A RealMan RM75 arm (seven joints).
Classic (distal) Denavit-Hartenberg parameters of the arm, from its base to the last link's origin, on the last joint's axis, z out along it. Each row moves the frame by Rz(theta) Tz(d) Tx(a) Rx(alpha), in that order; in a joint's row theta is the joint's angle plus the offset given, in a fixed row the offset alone. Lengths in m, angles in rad.
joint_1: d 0.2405  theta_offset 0  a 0  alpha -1.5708
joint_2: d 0  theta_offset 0  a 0  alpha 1.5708
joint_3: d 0.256  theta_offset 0  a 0  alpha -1.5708
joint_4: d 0  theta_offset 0  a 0  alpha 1.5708
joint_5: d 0.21  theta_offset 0  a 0  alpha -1.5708
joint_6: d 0  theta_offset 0  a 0  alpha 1.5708
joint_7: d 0.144  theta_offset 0  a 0  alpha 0
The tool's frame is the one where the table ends.
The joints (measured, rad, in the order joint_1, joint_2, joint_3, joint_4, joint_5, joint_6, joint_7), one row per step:
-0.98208, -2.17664, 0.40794, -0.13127, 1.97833, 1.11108, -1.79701
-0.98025, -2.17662, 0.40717, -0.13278, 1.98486, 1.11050, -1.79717
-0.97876, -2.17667, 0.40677, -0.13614, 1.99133, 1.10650, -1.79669
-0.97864, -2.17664, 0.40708, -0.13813, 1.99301, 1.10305, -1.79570
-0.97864, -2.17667, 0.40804, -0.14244, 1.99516, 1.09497, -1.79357
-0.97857, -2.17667, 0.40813, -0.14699, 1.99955, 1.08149, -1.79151
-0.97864, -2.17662, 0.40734, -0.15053, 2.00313, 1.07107, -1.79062
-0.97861, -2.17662, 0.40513, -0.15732, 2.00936, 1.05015, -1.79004
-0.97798, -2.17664, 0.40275, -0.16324, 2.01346, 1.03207, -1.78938
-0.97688, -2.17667, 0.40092, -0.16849, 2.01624, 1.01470, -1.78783
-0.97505, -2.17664, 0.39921, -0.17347, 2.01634, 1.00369, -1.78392
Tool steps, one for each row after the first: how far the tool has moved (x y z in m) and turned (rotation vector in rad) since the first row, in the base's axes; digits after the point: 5 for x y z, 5 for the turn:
-0.00086, -0.00115, -0.00061, -0.00386, 0.00328, -0.00116
-0.00194, -0.00248, -0.00171, -0.00807, 0.00905, -0.00111
-0.00241, -0.00290, -0.00228, -0.00904, 0.01267, -0.00078
-0.00335, -0.00364, -0.00351, -0.01047, 0.02026, 0.00076
-0.00496, -0.00419, -0.00510, -0.01094, 0.03288, 0.00403
-0.00611, -0.00452, -0.00626, -0.01135, 0.04201, 0.00730
-0.00837, -0.00503, -0.00845, -0.01188, 0.05909, 0.01581
-0.01043, -0.00543, -0.01022, -0.01158, 0.07283, 0.02467
-0.01259, -0.00574, -0.01180, -0.01022, 0.08609, 0.03325
-0.01417, -0.00629, -0.01290, -0.00852, 0.09348, 0.03930

